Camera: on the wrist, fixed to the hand. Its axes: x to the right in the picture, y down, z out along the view.
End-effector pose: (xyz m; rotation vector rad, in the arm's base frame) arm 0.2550 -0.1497 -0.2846 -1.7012 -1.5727 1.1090
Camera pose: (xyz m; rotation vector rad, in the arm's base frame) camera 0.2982 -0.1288 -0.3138 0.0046 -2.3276 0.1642
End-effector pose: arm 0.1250 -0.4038 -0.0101 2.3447 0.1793 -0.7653
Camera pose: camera 0.1711 -0.4236 0.0153 1.4954 2.0816 -1.4611
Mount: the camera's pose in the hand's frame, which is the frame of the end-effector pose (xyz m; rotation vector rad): 0.0247 0.0437 -0.0252 -0.2059 -0.1577 -1.6380
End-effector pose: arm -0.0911 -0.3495 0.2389 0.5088 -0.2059 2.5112
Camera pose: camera -0.1423 -0.3671 0.2241 0.4664 -0.0399 0.8481
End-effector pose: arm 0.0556 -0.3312 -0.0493 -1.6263 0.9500 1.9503
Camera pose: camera 0.0365 -0.3816 -0.0652 -1.4114 -0.6304 0.8981
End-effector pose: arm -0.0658 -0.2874 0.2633 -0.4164 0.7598 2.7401
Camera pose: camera -0.0978 -0.3326 0.2541 -0.5045 -0.0506 1.2411
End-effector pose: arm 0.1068 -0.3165 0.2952 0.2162 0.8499 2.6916
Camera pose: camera 0.0669 -0.3556 0.3013 -0.2417 0.3379 1.1592
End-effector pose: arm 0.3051 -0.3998 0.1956 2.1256 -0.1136 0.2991
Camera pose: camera 0.3161 -0.4015 0.2507 1.4260 1.3558 -0.8007
